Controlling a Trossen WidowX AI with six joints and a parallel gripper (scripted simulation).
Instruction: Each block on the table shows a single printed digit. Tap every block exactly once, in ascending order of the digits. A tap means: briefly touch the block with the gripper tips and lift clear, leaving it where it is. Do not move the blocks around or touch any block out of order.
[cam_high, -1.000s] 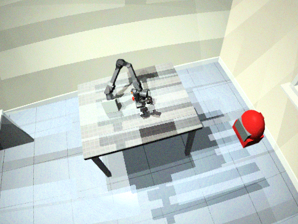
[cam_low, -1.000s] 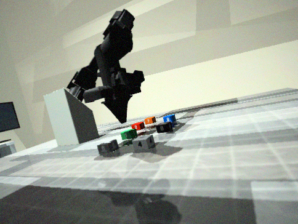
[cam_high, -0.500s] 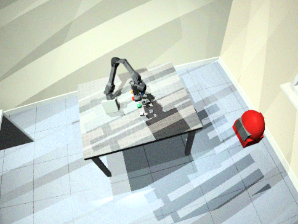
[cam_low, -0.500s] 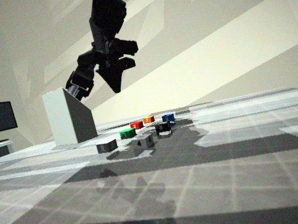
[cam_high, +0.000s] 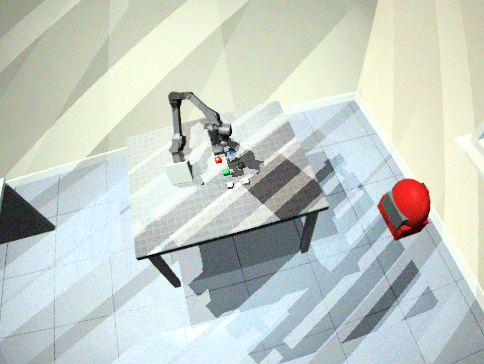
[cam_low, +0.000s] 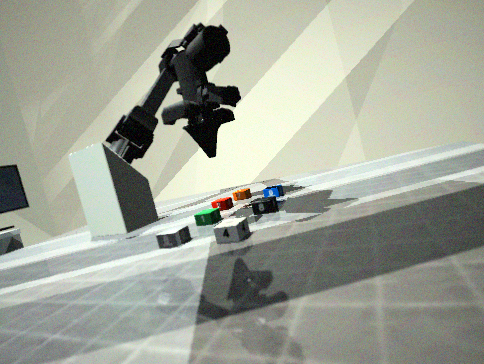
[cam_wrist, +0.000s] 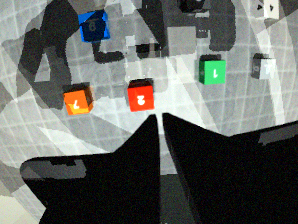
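Right now the red block is 100 mm below my gripper tip, 10 mm to the left of it and 10 mm behind it. The rest, counted from my gripper tip: blue block (100 mm below, 90 mm ahead, 60 mm to the left); green block (100 mm below, 90 mm to the right, 20 mm ahead); orange block (100 mm to the left, 100 mm below, 10 mm behind).
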